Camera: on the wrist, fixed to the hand. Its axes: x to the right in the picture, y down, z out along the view.
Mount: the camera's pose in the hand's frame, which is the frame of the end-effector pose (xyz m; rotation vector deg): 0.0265 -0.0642 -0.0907 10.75 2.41 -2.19
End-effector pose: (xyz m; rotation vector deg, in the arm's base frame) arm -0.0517 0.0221 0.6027 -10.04 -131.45 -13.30
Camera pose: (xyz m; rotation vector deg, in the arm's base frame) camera -0.0170 -0.0592 0.6750 -1.73 -129.72 -2.23
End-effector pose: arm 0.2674 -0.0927 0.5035 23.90 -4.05 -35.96
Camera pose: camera 0.2703 -0.1226 0.3933 35.18 -4.70 -37.36
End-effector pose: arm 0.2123 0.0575 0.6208 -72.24 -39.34 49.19
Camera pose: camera 0.3128 0.0277 0.6663 -62.53 -33.28 48.28
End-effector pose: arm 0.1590 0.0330 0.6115 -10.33 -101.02 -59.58
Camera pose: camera 0.1741 -0.0801 0.6057 -0.44 -104.29 -51.15
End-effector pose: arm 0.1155 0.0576 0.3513 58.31 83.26 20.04
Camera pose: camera 0.0128 0.0735 0.3039 65.11 89.56 12.08
